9 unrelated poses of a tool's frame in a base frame.
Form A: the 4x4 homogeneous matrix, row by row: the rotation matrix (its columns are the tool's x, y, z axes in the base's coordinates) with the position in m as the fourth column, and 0 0 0 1 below. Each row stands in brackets.
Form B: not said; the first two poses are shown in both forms.
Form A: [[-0.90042 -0.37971 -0.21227 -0.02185], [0.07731 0.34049 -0.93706 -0.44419], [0.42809 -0.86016 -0.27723 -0.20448], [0 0 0 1]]
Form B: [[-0.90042 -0.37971 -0.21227 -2.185], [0.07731 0.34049 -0.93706 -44.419], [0.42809 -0.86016 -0.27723 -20.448], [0 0 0 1]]
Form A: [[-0.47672 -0.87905 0.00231 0.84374], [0.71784 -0.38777 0.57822 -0.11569], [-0.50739 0.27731 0.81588 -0.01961], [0 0 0 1]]
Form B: [[-0.47672 -0.87905 0.00231 84.374], [0.71784 -0.38777 0.57822 -11.569], [-0.50739 0.27731 0.81588 -1.961], [0 0 0 1]]
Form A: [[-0.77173 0.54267 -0.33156 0.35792], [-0.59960 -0.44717 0.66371 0.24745], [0.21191 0.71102 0.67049 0.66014], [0 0 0 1]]
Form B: [[-0.77173 0.54267 -0.33156 35.792], [-0.59960 -0.44717 0.66371 24.745], [0.21191 0.71102 0.67049 66.014], [0 0 0 1]]
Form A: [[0.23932 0.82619 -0.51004 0.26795], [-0.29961 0.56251 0.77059 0.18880], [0.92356 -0.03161 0.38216 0.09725], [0 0 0 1]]
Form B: [[0.23932 0.82619 -0.51004 26.795], [-0.29961 0.56251 0.77059 18.880], [0.92356 -0.03161 0.38216 9.725], [0 0 0 1]]
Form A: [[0.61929 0.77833 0.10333 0.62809], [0.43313 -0.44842 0.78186 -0.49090], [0.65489 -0.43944 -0.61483 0.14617], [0 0 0 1]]
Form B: [[0.61929 0.77833 0.10333 62.809], [0.43313 -0.44842 0.78186 -49.090], [0.65489 -0.43944 -0.61483 14.617], [0 0 0 1]]
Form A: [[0.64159 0.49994 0.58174 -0.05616], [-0.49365 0.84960 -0.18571 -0.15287], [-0.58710 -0.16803 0.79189 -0.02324], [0 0 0 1]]
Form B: [[0.64159 0.49994 0.58174 -5.616], [-0.49365 0.84960 -0.18571 -15.287], [-0.58710 -0.16803 0.79189 -2.324], [0 0 0 1]]
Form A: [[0.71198 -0.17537 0.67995 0.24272], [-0.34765 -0.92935 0.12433 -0.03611], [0.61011 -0.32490 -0.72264 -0.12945], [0 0 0 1]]
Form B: [[0.71198 -0.17537 0.67995 24.272], [-0.34765 -0.92935 0.12433 -3.611], [0.61011 -0.32490 -0.72264 -12.945], [0 0 0 1]]
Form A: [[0.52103 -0.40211 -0.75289 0.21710], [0.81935 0.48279 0.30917 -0.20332], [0.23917 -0.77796 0.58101 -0.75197], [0 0 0 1]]
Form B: [[0.52103 -0.40211 -0.75289 21.710], [0.81935 0.48279 0.30917 -20.332], [0.23917 -0.77796 0.58101 -75.197], [0 0 0 1]]
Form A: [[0.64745 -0.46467 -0.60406 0.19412], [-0.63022 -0.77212 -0.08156 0.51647], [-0.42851 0.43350 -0.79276 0.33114], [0 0 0 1]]
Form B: [[0.64745 -0.46467 -0.60406 19.412], [-0.63022 -0.77212 -0.08156 51.647], [-0.42851 0.43350 -0.79276 33.114], [0 0 0 1]]
